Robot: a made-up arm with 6 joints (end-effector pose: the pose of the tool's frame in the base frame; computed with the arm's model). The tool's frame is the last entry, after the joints.
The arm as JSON. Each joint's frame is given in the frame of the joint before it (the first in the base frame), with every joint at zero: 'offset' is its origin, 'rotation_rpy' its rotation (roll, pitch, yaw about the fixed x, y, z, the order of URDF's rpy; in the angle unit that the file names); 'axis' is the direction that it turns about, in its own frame. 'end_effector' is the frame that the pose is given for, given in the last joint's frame.
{
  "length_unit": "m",
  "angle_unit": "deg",
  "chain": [
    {
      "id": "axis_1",
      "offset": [
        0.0,
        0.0,
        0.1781
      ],
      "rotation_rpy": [
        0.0,
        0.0,
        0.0
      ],
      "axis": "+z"
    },
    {
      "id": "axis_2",
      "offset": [
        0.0,
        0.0,
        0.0
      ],
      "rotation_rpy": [
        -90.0,
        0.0,
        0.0
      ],
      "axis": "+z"
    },
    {
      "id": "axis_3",
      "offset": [
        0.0,
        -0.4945,
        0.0
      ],
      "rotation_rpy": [
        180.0,
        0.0,
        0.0
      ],
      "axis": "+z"
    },
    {
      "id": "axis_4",
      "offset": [
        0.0,
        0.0,
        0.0
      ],
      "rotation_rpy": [
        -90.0,
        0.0,
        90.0
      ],
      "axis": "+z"
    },
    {
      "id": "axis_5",
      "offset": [
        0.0,
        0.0,
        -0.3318
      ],
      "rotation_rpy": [
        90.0,
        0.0,
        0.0
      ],
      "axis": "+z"
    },
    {
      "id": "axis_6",
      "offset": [
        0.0,
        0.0,
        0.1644
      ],
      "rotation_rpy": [
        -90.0,
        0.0,
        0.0
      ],
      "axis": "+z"
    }
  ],
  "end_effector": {
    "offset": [
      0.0,
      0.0,
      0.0
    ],
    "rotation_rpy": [
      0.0,
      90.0,
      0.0
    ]
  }
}
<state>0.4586 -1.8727 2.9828 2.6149 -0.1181 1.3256</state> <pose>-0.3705 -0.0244 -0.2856 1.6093 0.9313 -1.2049</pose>
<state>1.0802 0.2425 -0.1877 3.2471 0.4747 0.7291</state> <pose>0.0504 0.4414 0.5040 1.4919 1.3252 -0.3829</pose>
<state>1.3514 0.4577 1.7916 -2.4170 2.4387 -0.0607</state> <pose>-0.0326 0.4195 0.9187 2.3483 0.6196 -1.2848</pose>
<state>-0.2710 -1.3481 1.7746 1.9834 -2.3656 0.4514</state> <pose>-0.7694 0.2822 0.1430 1.4194 -0.4835 -1.0328</pose>
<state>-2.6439 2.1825 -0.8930 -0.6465 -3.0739 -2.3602</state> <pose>-0.1217 0.0832 -0.0290 0.4499 -2.0391 -1.7150</pose>
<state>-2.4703 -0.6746 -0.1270 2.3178 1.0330 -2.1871</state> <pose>0.1387 -0.0325 0.8400 0.0209 0.3903 -1.7165</pose>
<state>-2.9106 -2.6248 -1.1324 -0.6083 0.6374 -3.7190</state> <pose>0.0905 0.1599 0.0716 0.8781 -0.7135 1.0598</pose>
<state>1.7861 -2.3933 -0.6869 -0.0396 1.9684 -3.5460</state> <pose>0.2406 -0.3311 0.1453 0.6935 0.1865 -1.3707</pose>
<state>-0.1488 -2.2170 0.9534 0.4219 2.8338 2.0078</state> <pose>-0.7387 -0.0409 -0.1965 -1.5598 0.2132 0.1815</pose>
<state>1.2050 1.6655 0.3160 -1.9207 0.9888 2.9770</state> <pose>0.0956 0.4072 -0.2263 -2.3404 0.8659 0.6455</pose>
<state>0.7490 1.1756 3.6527 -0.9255 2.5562 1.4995</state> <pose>0.2696 0.1156 0.6765 -2.6976 0.1351 1.2805</pose>
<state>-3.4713 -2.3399 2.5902 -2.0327 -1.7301 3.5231</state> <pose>0.3806 -0.2077 -0.5216 -0.5821 0.5532 -2.2992</pose>
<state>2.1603 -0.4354 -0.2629 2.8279 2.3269 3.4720</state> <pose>-0.1909 0.0042 0.7334 2.3025 -1.1313 -1.6935</pose>
